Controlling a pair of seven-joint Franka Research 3 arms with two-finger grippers.
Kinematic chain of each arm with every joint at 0, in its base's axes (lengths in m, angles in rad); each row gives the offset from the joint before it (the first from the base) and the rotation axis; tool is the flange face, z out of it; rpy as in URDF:
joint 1: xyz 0 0 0.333 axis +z
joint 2: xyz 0 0 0 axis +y
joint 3: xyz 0 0 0.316 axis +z
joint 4: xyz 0.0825 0 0 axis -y
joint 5: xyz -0.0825 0 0.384 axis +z
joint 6: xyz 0 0 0 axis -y
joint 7: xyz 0.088 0 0 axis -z
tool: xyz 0 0 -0.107 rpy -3.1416 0 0
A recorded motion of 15 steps. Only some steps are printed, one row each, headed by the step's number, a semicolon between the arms.
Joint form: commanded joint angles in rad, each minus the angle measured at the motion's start. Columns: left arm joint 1, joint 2, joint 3, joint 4, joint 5, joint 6, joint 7; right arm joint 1, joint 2, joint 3, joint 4, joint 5, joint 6, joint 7.
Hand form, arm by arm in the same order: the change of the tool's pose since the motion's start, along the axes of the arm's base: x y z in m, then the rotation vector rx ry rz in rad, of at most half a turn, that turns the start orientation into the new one. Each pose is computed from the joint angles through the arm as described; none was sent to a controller.
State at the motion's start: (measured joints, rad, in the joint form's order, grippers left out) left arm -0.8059 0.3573 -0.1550 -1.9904 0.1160 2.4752 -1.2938; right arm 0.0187 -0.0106 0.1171 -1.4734 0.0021 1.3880 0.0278
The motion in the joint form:
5: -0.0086 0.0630 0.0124 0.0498 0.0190 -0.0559 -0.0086; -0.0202 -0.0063 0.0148 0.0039 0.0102 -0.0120 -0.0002
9: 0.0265 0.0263 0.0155 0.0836 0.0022 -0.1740 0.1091; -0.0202 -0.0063 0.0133 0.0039 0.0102 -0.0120 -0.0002
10: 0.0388 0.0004 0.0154 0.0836 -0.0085 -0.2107 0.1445; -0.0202 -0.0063 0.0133 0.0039 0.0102 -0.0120 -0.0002
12: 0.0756 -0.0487 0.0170 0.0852 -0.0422 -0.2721 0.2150; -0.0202 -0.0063 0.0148 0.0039 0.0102 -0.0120 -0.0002
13: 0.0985 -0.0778 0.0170 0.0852 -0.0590 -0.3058 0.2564; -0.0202 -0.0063 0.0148 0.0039 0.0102 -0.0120 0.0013
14: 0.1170 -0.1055 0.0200 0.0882 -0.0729 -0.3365 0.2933; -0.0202 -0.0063 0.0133 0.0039 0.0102 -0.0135 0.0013
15: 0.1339 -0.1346 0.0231 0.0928 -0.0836 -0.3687 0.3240; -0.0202 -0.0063 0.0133 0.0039 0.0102 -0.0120 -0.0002
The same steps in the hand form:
5: 0.0069 -0.0036 -0.0235 0.0632 0.0287 0.0028; -0.0032 -0.0017 0.0041 0.0088 0.0031 -0.0040
9: 0.0277 0.0121 0.0029 0.1110 0.0509 -0.0592; -0.0031 -0.0025 0.0041 0.0089 0.0031 -0.0055
10: 0.0319 0.0196 0.0157 0.1199 0.0594 -0.0744; -0.0031 -0.0025 0.0041 0.0089 0.0031 -0.0055
12: 0.0462 0.0390 0.0412 0.1198 0.0800 -0.0854; -0.0032 -0.0017 0.0041 0.0088 0.0031 -0.0040
13: 0.0537 0.0511 0.0560 0.1182 0.0900 -0.0943; -0.0032 -0.0017 0.0041 0.0087 0.0031 -0.0055
14: 0.0607 0.0621 0.0715 0.1144 0.0948 -0.1022; -0.0033 -0.0026 0.0040 0.0085 0.0045 -0.0070
15: 0.0665 0.0727 0.0883 0.1108 0.0968 -0.1074; -0.0031 -0.0025 0.0041 0.0089 0.0031 -0.0055

